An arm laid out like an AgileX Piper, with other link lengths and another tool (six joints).
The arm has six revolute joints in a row. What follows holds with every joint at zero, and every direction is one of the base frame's. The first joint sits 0.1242 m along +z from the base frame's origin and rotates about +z. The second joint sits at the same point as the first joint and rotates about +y. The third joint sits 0.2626 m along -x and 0.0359 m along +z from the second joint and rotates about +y. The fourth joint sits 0.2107 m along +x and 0.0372 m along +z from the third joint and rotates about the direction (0.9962, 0, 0.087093). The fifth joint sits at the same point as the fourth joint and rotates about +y. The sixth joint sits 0.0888 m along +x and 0.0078 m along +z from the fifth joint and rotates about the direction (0.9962, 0, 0.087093). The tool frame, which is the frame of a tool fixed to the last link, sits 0.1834 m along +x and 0.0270 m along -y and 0.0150 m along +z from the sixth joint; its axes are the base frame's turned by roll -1.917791, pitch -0.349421 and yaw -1.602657 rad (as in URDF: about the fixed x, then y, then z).
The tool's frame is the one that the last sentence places.
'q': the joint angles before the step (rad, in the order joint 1, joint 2, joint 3, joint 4, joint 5, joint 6). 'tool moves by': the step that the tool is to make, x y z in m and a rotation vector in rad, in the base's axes. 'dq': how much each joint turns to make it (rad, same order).
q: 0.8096 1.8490 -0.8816 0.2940 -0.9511 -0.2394
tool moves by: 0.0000 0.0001 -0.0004 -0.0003 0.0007 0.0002
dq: 0.0001 0.0007 0.0001 -0.0001 0.0000 0.0004
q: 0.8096 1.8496 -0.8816 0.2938 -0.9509 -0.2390
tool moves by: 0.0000 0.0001 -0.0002 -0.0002 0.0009 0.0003
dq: 0.0000 0.0000 -0.0002 -0.0001 0.0012 0.0003
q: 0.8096 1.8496 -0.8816 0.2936 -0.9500 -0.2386
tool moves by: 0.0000 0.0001 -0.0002 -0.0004 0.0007 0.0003
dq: 0.0000 0.0000 -0.0002 -0.0002 0.0010 0.0001
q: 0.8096 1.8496 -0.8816 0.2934 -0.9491 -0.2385
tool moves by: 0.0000 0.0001 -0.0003 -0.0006 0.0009 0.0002
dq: 0.0001 0.0001 -0.0002 0.0001 0.0011 -0.0001
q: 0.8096 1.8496 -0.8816 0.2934 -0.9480 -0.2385
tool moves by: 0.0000 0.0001 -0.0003 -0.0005 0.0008 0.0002
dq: 0.0001 0.0002 -0.0001 0.0000 0.0008 0.0000
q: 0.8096 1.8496 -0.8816 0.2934 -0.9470 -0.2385
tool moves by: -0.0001 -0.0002 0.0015 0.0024 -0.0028 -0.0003
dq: 0.0000 -0.0019 -0.0002 0.0000 -0.0016 0.0000
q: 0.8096 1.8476 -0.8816 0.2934 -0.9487 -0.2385
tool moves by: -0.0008 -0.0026 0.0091 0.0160 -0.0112 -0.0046
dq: 0.0001 -0.0175 0.0006 0.0055 -0.0026 0.0000
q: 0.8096 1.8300 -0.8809 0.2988 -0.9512 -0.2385
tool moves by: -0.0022 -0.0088 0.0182 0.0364 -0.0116 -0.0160
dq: 0.0000 -0.0472 0.0061 0.0233 0.0069 -0.0004
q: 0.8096 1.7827 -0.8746 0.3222 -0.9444 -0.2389
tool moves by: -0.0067 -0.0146 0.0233 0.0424 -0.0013 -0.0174
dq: 0.0000 -0.0869 0.0188 0.0360 0.0370 -0.0061
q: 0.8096 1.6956 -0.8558 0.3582 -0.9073 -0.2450
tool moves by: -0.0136 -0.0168 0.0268 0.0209 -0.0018 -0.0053
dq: 0.0001 -0.1263 0.0264 0.0361 0.0792 -0.0349
